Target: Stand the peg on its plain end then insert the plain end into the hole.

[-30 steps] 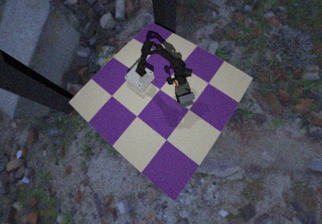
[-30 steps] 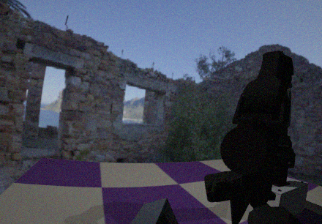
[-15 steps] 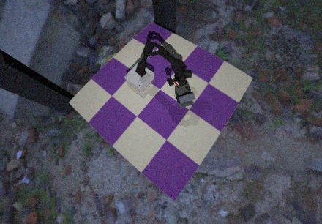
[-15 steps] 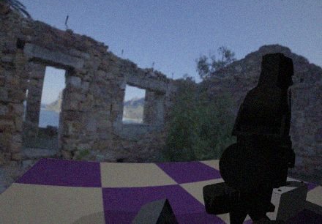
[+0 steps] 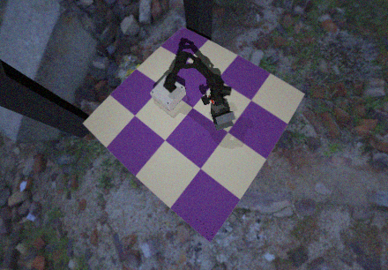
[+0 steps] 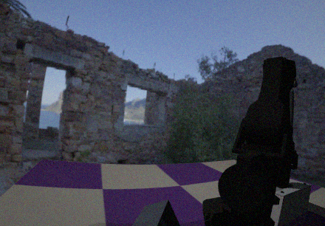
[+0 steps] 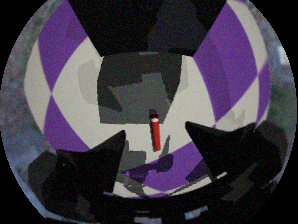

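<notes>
My gripper tip is now 3 cm above the red peg and 1 cm past it. Also, from my gripper tip: sloped grey panel 14 cm ahead, 6 cm to the right, 3 cm above.
</notes>
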